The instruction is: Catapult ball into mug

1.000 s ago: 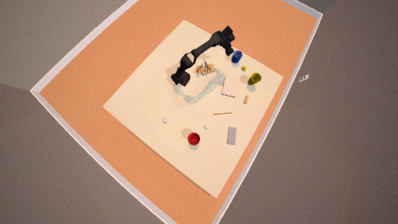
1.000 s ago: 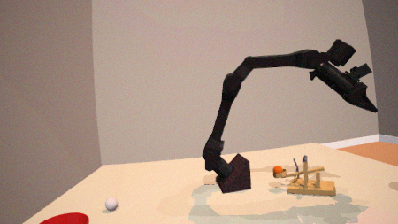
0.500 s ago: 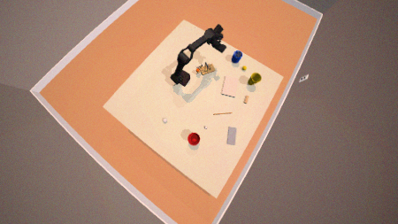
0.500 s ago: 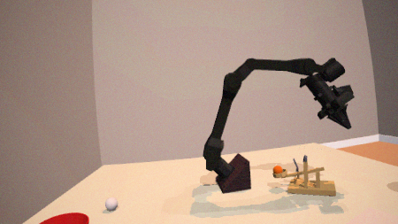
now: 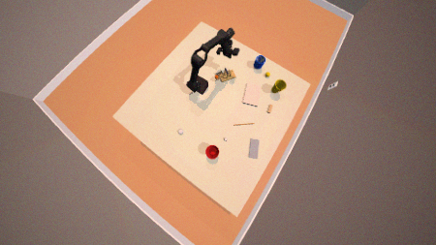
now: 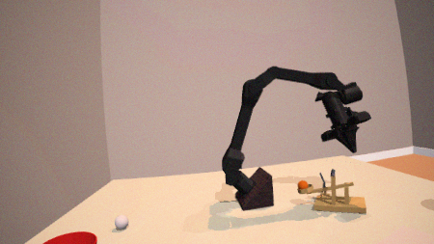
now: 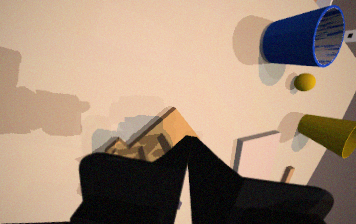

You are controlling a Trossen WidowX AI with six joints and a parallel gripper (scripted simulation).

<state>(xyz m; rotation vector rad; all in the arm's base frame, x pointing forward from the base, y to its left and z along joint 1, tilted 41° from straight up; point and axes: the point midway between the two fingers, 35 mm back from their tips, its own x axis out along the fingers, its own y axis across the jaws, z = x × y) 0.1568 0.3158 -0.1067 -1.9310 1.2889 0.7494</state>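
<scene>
My gripper tip is now 170 mm to the left of the orange ball, 90 mm above it and 50 mm past it. Also, from my gripper tip: wooden catapult (110 mm to the right, 100 mm below, 20 mm behind); blue mug (230 mm ahead, 160 mm to the left, 120 mm below); pale flat plate (300 mm ahead, 140 mm to the right, 140 mm below).
</scene>
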